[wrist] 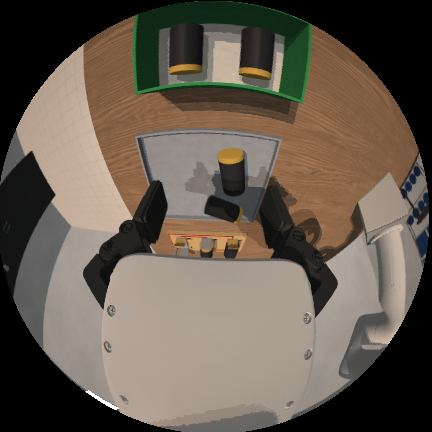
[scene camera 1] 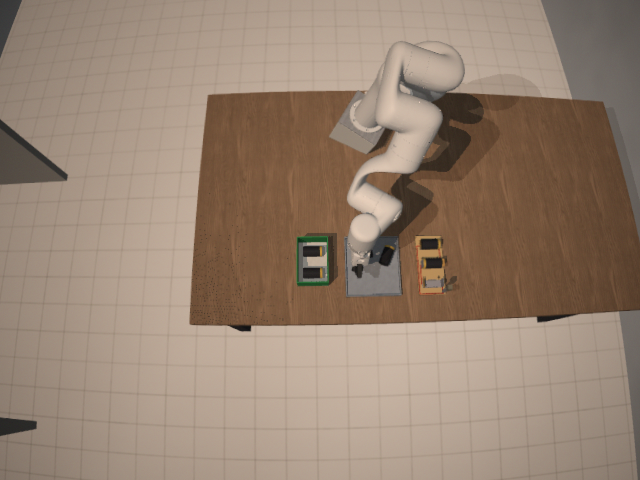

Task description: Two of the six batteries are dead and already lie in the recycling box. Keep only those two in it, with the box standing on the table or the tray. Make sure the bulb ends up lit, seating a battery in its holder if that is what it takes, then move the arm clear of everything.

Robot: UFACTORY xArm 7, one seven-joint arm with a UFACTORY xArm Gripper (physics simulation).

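Frame: origin at the arm's base, x ahead, y left, z up, level; centimetres.
Where they show: gripper, fingertip midpoint: (wrist: 213, 194); arm's base, link origin: (wrist: 385, 233) (scene camera 1: 366, 116).
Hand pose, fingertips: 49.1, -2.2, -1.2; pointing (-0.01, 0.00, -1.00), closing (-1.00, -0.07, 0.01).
Each offset is from my fingertips to the centre of the thing, as dx, dy, dz. "pt": to the spot under its first point. Level surfaces: height alone.
My gripper (scene camera 1: 364, 262) (wrist: 213, 194) is open and empty above the grey tray @(+0.7, +6.2, -9.6) (scene camera 1: 373, 284) (wrist: 165, 150). A black battery with a yellow end @(-2.8, +2.7, -8.2) (wrist: 232, 170) lies on the tray, hidden by the arm in the scene view. Another battery @(-2.8, +10.6, -8.2) (scene camera 1: 386, 255) (wrist: 223, 208) lies aslant there. The green box @(+0.8, -13.4, -7.2) (scene camera 1: 298, 260) (wrist: 295, 65) stands on the table and holds two batteries, one @(-2.7, -13.7, -8.2) (scene camera 1: 311, 251) (wrist: 257, 52) and another @(+4.4, -13.2, -8.2) (scene camera 1: 312, 272) (wrist: 186, 47). The orange holder board @(pt -4.5, +26.0, -9.2) (scene camera 1: 431, 253) carries one battery @(-7.2, +25.1, -7.4) (scene camera 1: 430, 243) (wrist: 230, 250) and a second @(-0.7, +25.6, -7.4) (scene camera 1: 433, 262) (wrist: 206, 250), which sits farther right. Seating and bulb light cannot be told.
The wooden table @(dz -10.2) (scene camera 1: 258, 180) (wrist: 115, 120) bears the box, tray and board in a row near its front edge. The arm's base (scene camera 1: 351, 136) (wrist: 382, 205) stands toward the back edge. The arm reaches over the tray's back part, between box and board.
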